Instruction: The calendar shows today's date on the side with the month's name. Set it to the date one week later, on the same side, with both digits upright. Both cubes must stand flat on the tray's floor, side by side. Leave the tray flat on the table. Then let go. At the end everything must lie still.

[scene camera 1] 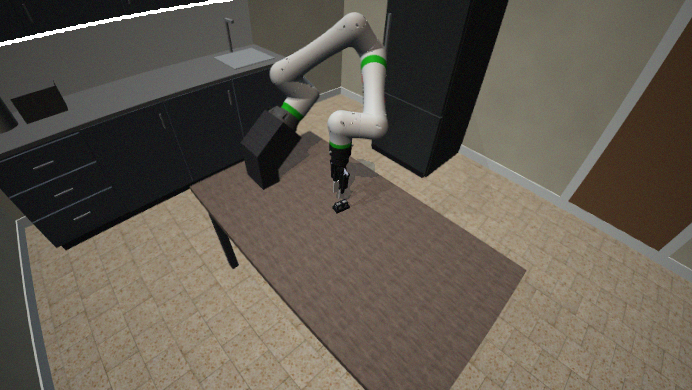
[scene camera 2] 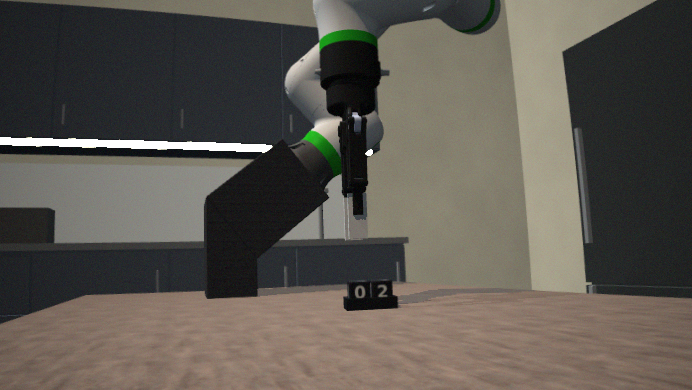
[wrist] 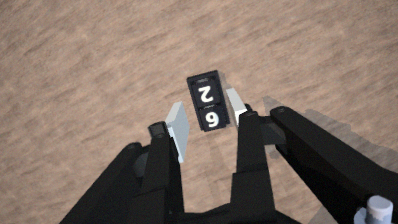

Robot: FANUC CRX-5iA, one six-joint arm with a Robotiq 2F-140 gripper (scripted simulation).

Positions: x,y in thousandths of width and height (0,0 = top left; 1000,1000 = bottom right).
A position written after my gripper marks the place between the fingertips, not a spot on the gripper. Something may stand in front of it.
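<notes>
In scene camera 2 I can see my gripper (scene camera 2: 515,614). The wrist view shows my gripper (wrist: 521,484) too.
</notes>
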